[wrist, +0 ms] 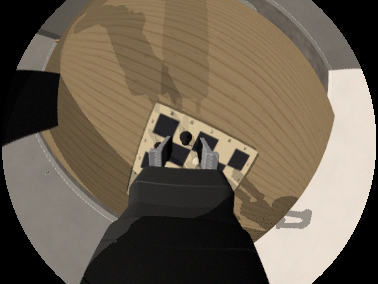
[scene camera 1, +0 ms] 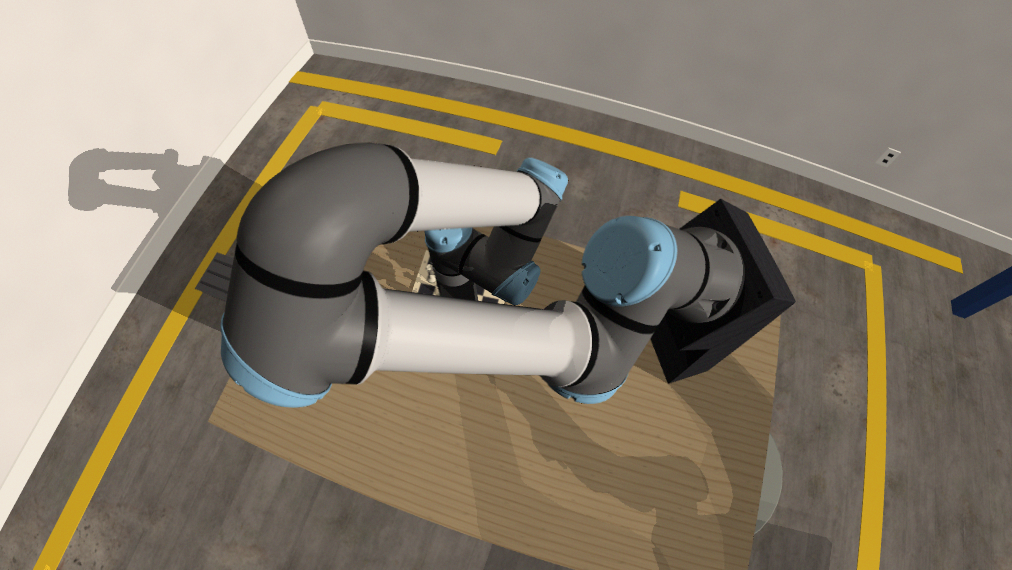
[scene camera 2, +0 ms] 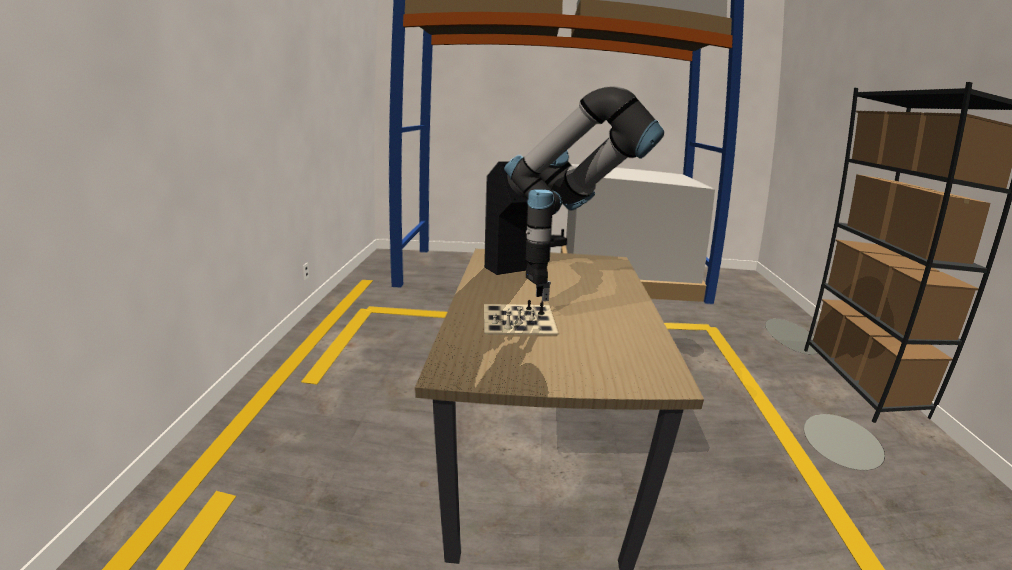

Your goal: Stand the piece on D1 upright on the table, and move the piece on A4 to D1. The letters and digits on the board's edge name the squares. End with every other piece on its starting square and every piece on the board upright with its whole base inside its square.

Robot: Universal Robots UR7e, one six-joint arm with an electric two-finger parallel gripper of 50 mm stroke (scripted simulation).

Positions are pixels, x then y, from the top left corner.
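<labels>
The wrist view shows a chessboard. The chessboard is also visible in scene camera 1 (pixel 421 285), and scene camera 2 shows the chessboard too. On the chessboard, (wrist: pixel 235 158) and (scene camera 2: pixel 545 327) are the same spot.
</labels>
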